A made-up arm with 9 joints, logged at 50 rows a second.
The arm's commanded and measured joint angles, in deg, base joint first. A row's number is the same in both.
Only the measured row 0 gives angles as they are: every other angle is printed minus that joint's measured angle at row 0.
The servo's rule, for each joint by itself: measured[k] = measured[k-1] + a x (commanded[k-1-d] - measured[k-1]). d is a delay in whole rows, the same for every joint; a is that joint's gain. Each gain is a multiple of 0.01, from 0.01 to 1. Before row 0 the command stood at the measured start. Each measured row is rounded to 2 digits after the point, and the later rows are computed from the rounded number. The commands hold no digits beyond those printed.
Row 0, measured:
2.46, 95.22, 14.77, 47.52, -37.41, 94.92, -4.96, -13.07, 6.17
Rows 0 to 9, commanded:
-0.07, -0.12, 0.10, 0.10, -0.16, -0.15, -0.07, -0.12, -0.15
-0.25, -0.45, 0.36, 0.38, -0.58, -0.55, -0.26, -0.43, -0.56
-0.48, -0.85, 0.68, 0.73, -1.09, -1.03, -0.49, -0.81, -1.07
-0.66, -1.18, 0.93, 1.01, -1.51, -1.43, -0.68, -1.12, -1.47
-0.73, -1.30, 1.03, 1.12, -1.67, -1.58, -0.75, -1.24, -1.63
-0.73, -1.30, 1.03, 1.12, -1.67, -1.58, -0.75, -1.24, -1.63
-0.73, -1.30, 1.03, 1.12, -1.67, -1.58, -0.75, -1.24, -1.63
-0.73, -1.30, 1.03, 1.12, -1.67, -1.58, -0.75, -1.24, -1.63
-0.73, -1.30, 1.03, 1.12, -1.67, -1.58, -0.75, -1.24, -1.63
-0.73, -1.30, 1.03, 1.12, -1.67, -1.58, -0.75, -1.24, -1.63
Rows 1 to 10, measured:
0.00, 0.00, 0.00, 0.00, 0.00, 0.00, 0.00, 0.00, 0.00
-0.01, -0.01, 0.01, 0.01, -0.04, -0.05, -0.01, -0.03, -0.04
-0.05, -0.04, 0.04, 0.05, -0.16, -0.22, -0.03, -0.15, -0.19
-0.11, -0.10, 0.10, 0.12, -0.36, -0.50, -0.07, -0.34, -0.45
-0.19, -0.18, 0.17, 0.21, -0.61, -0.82, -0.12, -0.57, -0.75
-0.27, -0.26, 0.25, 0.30, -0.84, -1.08, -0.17, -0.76, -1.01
-0.34, -0.33, 0.32, 0.38, -1.02, -1.25, -0.22, -0.90, -1.19
-0.40, -0.40, 0.38, 0.45, -1.16, -1.36, -0.26, -1.00, -1.32
-0.45, -0.46, 0.44, 0.52, -1.27, -1.43, -0.30, -1.07, -1.41
-0.49, -0.52, 0.49, 0.58, -1.36, -1.48, -0.34, -1.12, -1.47
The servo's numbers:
d 1
a 0.15 0.07 0.09 0.10 0.22 0.34 0.08 0.29 0.29

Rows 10 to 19, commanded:
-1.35, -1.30, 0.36, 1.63, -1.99, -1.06, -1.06, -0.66, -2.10
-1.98, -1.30, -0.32, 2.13, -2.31, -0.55, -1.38, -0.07, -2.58
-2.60, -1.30, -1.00, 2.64, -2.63, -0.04, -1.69, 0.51, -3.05
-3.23, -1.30, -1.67, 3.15, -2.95, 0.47, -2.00, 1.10, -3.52
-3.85, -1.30, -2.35, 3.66, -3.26, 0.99, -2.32, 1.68, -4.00
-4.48, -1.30, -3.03, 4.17, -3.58, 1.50, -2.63, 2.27, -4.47
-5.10, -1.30, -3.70, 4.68, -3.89, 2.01, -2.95, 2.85, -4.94
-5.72, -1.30, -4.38, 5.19, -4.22, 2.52, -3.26, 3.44, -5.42
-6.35, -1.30, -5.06, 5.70, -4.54, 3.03, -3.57, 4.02, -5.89
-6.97, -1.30, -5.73, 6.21, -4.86, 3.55, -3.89, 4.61, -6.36
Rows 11 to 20, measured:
-0.53, -0.57, 0.54, 0.63, -1.43, -1.51, -0.37, -1.15, -1.52
-0.65, -0.62, 0.52, 0.73, -1.55, -1.36, -0.43, -1.01, -1.69
-0.85, -0.67, 0.44, 0.87, -1.72, -1.08, -0.51, -0.74, -1.95
-1.11, -0.71, 0.31, 1.05, -1.92, -0.73, -0.60, -0.38, -2.27
-1.43, -0.75, 0.13, 1.26, -2.15, -0.32, -0.71, 0.05, -2.63
-1.79, -0.79, -0.09, 1.50, -2.39, 0.13, -0.84, 0.52, -3.03
-2.19, -0.83, -0.35, 1.77, -2.65, 0.60, -0.98, 1.03, -3.45
-2.63, -0.86, -0.65, 2.06, -2.92, 1.08, -1.14, 1.56, -3.88
-3.09, -0.89, -0.99, 2.37, -3.21, 1.57, -1.31, 2.11, -4.33
-3.58, -0.92, -1.36, 2.70, -3.50, 2.07, -1.49, 2.66, -4.78

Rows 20 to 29, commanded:
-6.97, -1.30, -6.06, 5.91, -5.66, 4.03, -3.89, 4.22, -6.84
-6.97, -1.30, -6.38, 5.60, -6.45, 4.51, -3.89, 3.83, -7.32
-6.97, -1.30, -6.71, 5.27, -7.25, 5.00, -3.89, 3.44, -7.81
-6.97, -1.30, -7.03, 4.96, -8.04, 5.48, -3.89, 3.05, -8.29
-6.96, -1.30, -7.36, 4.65, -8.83, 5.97, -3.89, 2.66, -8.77
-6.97, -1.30, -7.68, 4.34, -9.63, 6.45, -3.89, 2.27, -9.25
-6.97, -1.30, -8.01, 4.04, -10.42, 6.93, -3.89, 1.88, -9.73
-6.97, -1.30, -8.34, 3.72, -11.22, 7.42, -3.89, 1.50, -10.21
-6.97, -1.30, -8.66, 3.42, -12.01, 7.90, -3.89, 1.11, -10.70
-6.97, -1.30, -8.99, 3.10, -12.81, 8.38, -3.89, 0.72, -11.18
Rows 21 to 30, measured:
-4.09, -0.95, -1.75, 3.05, -3.80, 2.57, -1.68, 3.23, -5.24
-4.52, -0.97, -2.14, 3.34, -4.21, 3.07, -1.86, 3.52, -5.70
-4.89, -0.99, -2.52, 3.57, -4.70, 3.56, -2.02, 3.61, -6.17
-5.20, -1.01, -2.90, 3.74, -5.26, 4.05, -2.17, 3.56, -6.65
-5.47, -1.03, -3.27, 3.86, -5.87, 4.54, -2.31, 3.41, -7.13
-5.69, -1.05, -3.64, 3.94, -6.52, 5.03, -2.44, 3.19, -7.61
-5.88, -1.07, -4.00, 3.98, -7.20, 5.51, -2.56, 2.92, -8.09
-6.04, -1.09, -4.36, 3.99, -7.91, 5.99, -2.67, 2.62, -8.57
-6.18, -1.10, -4.72, 3.96, -8.64, 6.48, -2.77, 2.30, -9.05
-6.30, -1.11, -5.07, 3.91, -9.38, 6.96, -2.86, 1.95, -9.53

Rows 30 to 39, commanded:
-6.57, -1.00, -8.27, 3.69, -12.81, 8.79, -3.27, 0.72, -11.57
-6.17, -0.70, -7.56, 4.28, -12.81, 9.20, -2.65, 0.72, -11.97
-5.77, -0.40, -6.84, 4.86, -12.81, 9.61, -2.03, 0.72, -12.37
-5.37, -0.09, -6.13, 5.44, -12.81, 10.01, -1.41, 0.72, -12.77
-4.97, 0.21, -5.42, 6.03, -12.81, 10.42, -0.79, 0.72, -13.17
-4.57, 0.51, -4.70, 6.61, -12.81, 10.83, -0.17, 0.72, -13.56
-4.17, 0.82, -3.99, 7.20, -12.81, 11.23, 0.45, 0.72, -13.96
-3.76, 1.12, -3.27, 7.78, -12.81, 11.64, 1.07, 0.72, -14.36
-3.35, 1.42, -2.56, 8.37, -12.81, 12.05, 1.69, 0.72, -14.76
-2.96, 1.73, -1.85, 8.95, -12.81, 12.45, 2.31, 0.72, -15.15
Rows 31 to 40, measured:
-6.40, -1.12, -5.42, 3.83, -10.13, 7.44, -2.94, 1.59, -10.01
-6.43, -1.11, -5.68, 3.82, -10.72, 7.90, -2.97, 1.34, -10.46
-6.39, -1.08, -5.85, 3.87, -11.18, 8.34, -2.94, 1.16, -10.90
-6.30, -1.03, -5.94, 3.97, -11.54, 8.77, -2.87, 1.03, -11.33
-6.16, -0.96, -5.96, 4.12, -11.82, 9.19, -2.75, 0.94, -11.75
-5.98, -0.88, -5.91, 4.31, -12.04, 9.61, -2.59, 0.88, -12.16
-5.77, -0.78, -5.80, 4.54, -12.21, 10.02, -2.40, 0.83, -12.57
-5.53, -0.67, -5.64, 4.81, -12.34, 10.43, -2.17, 0.80, -12.97
-5.26, -0.54, -5.43, 5.11, -12.44, 10.84, -1.91, 0.78, -13.37
-4.97, -0.40, -5.17, 5.44, -12.52, 11.25, -1.62, 0.76, -13.77

